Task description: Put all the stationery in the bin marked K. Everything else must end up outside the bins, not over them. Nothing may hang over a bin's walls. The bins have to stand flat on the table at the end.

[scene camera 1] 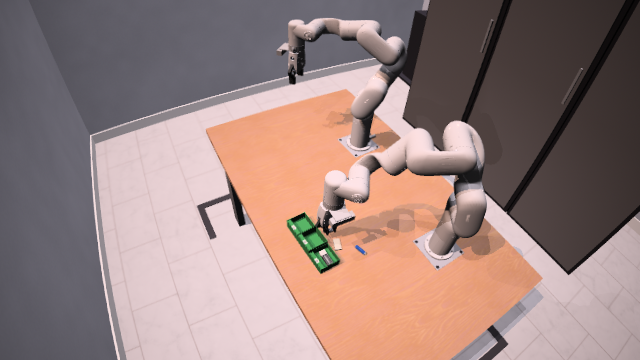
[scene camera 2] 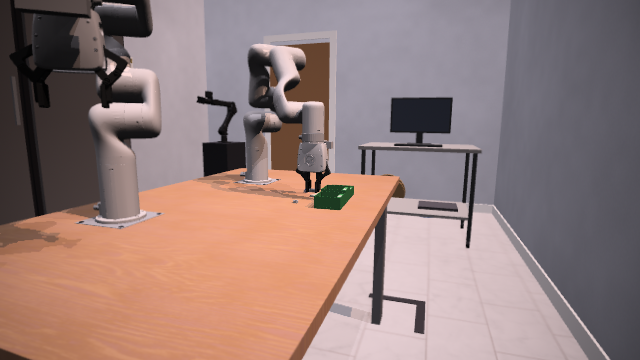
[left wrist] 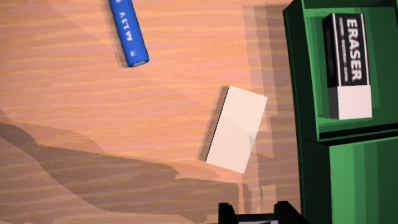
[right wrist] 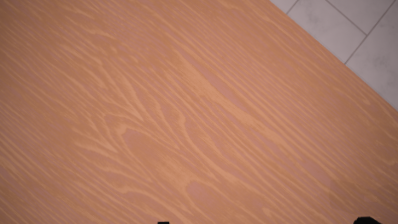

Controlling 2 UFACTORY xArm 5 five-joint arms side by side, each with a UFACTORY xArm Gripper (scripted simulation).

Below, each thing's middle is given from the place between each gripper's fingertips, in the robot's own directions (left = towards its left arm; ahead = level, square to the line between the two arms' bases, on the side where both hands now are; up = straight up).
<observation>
My left hand (scene camera 2: 312, 191) is 6 cm short of the black-and-white eraser (left wrist: 346, 51), 9 cm to the right of it and 3 cm above it. Round my left hand: cream block (left wrist: 242, 110) (1 cm behind, 5 cm to the left, 5 cm below); then three joined green bins (scene camera 1: 301, 225) (8 cm ahead, 1 cm to the left, 2 cm below).
I see my right gripper (scene camera 2: 76, 108) 71 cm to the right of the three joined green bins, 28 cm above it and 22 cm short of it. Also, from my right hand: cream block 75 cm to the left, 30 cm below, 13 cm ahead; black-and-white eraser 78 cm to the left, 28 cm below, 20 cm ahead.
</observation>
